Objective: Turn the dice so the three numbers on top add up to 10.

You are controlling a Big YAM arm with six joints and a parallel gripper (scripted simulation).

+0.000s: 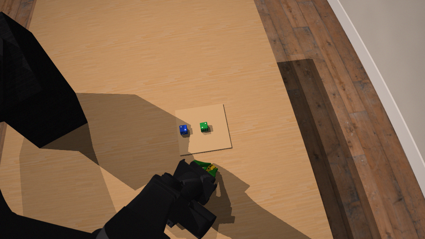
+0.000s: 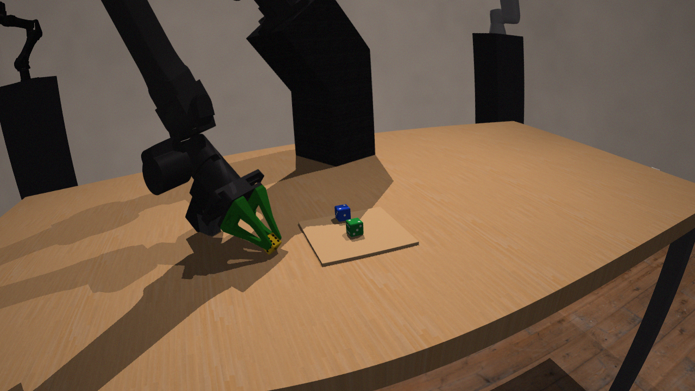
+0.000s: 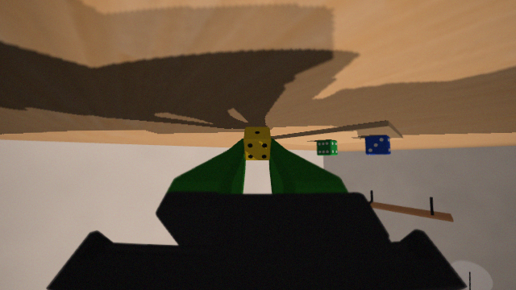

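The yellow die lies 1 cm below my hand. Round my hand: green die: 12 cm to the left, 1 cm below; blue die: 12 cm to the left, 6 cm behind, 1 cm below; tan mat: 13 cm to the left, 2 cm below, 1 cm behind.
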